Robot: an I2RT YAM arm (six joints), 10 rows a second.
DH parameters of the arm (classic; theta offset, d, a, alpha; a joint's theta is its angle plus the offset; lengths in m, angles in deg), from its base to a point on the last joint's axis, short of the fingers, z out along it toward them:
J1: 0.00 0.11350 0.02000 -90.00
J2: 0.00 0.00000 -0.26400 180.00
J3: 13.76 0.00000 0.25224 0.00
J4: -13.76 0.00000 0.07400 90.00
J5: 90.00 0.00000 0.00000 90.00
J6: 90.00 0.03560 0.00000 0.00
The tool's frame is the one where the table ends.
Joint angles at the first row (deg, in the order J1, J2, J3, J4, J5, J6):
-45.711, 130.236, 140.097, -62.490, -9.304, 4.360
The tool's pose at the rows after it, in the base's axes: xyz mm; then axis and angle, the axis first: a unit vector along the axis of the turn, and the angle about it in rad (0 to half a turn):
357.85, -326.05, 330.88, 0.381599, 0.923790, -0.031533, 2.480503
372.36, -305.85, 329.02, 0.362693, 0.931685, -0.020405, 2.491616
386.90, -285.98, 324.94, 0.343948, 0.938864, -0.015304, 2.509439
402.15, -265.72, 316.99, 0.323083, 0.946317, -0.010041, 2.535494
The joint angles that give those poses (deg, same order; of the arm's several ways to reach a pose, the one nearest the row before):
-43.024, 129.145, 138.677, -62.491, -9.376, 5.012
-40.078, 128.480, 137.286, -62.492, -9.229, 5.495
-37.089, 128.233, 136.130, -62.491, -8.395, 5.835
-34.010, 128.465, 134.971, -62.489, -7.545, 6.002

